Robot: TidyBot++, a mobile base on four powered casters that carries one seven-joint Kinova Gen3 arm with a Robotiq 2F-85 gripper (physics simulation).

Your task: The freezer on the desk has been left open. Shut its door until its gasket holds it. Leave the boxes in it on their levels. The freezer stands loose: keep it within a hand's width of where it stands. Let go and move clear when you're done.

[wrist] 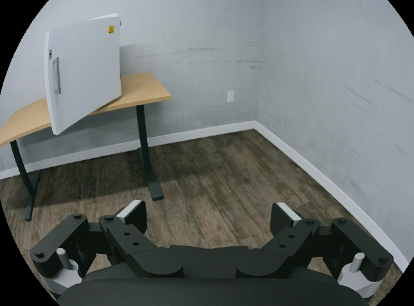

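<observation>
The freezer's white door (pixel 85 75) shows in the upper left of the wrist view, swung open and reaching out past the desk's front edge. A grey vertical handle (pixel 57 75) is near its left edge, with a small lock above it and a yellow warning label at its top right. The freezer body is mostly hidden behind the door; the boxes in it do not show. The wooden-topped desk (pixel 145 89) stands under it by the wall. My gripper (pixel 208 217) is open, with no thing between its fingers, well apart from the door and handle.
The desk's dark legs (pixel 144 132) stand on the brown wood floor (pixel 220 170), with feet reaching forward. Grey walls (pixel 320 75) meet in a corner right of the desk, with a white baseboard (pixel 210 131) along the bottom. A wall outlet (pixel 230 96) is right of the desk.
</observation>
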